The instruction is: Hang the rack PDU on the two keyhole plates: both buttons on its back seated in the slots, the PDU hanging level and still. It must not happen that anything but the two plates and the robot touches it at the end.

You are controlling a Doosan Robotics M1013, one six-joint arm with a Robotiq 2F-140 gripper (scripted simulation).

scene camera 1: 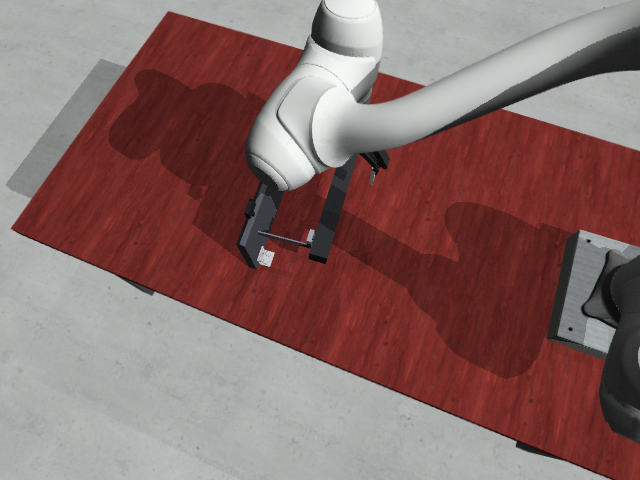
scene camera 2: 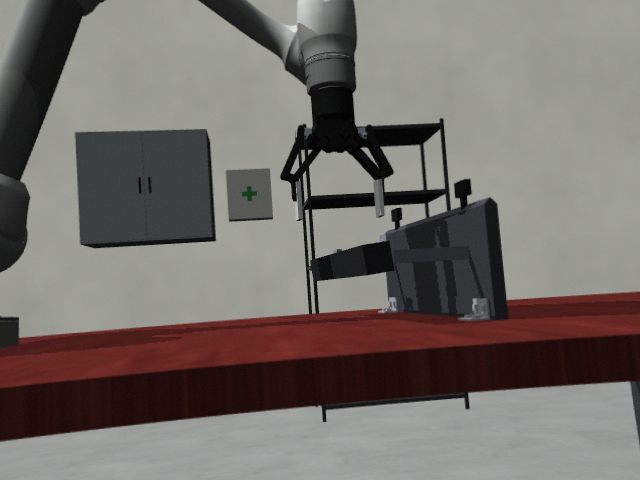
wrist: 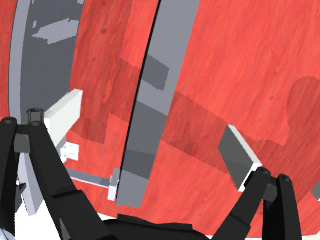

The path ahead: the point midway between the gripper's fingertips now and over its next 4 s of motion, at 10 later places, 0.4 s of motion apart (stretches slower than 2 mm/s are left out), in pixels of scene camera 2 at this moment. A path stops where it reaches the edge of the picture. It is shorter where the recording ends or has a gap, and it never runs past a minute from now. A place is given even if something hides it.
My gripper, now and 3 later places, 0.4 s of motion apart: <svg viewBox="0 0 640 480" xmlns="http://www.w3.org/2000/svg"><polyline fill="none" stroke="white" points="340,218 325,219 298,220 276,221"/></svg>
